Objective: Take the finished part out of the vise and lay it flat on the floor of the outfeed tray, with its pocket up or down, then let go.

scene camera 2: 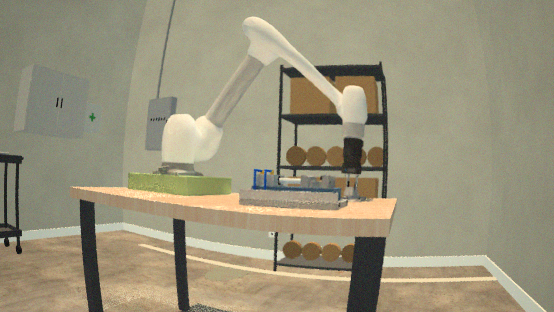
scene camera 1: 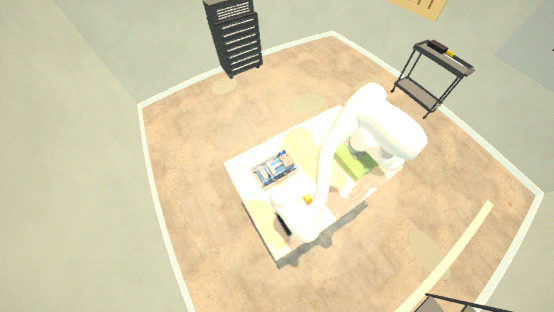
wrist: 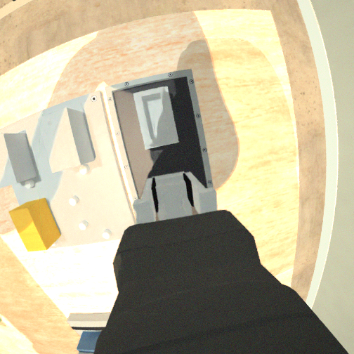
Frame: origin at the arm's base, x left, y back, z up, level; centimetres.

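Seen in the pictures: gripper, between the fingertips: (scene camera 2: 351, 190); arm's base, origin of its link: (scene camera 2: 177, 175) (scene camera 1: 357, 146).
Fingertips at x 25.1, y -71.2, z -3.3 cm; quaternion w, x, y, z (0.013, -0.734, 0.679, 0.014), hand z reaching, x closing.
Note:
Offsets run from my fingertips to a thing's top centre.
My gripper (wrist: 170, 185) (scene camera 2: 352, 191) is shut on the finished part, a grey block between its fingers in the wrist view. The part is low at the near end of the outfeed tray (wrist: 200, 128), a dark-floored box with a grey screwed rim. Its underside is hidden, so I cannot tell whether it touches the tray floor. Another grey part (wrist: 172, 131) lies flat in the tray's far half, pocket up, apart from the held one. The vise @(dx -34.7, dy +6.7, dz +5.6 cm) (scene camera 1: 275, 169) (scene camera 2: 306, 182) stands on its base away from the gripper; its blue edge shows at the wrist view's bottom left.
Left of the tray in the wrist view, a light plate (wrist: 102, 200) bears two grey blocks (wrist: 21, 156) (wrist: 82, 135), white pins and a yellow block @(dx -4.9, dy +18.7, dz +0.1 cm) (wrist: 34, 225) (scene camera 1: 307, 198). The arm stands on a green base (scene camera 2: 180, 184) at the table's other end.

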